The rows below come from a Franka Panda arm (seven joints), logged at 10 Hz.
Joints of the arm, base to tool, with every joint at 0 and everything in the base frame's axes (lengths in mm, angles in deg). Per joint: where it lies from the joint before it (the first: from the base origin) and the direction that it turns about. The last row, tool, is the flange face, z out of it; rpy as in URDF.
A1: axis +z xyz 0 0 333
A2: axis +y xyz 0 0 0
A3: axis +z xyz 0 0 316
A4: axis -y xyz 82.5 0 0
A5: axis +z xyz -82.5 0 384
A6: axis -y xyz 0 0 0
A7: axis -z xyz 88 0 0
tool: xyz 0 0 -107 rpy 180 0 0
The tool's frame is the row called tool.
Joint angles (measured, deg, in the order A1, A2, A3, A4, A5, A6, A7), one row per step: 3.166, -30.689, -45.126, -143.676, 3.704, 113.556, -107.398; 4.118, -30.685, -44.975, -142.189, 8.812, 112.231, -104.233; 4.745, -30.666, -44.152, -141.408, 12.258, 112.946, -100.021; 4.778, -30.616, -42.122, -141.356, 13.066, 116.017, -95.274; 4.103, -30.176, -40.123, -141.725, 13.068, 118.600, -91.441; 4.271, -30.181, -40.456, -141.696, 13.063, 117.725, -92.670
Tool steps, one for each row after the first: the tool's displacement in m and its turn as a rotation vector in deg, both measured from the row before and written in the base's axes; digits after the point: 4 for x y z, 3 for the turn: 0.0091, 0.0050, 0.0123, 4.484, -0.754, -4.057; 0.0102, 0.0056, 0.0104, 2.441, -0.359, -4.459; 0.0116, 0.0066, 0.0090, -0.912, -0.131, -4.219; 0.0072, 0.0050, 0.0027, -1.190, 0.602, -3.438; -0.0014, 0.0004, -0.0016, 0.276, 0.055, 1.375
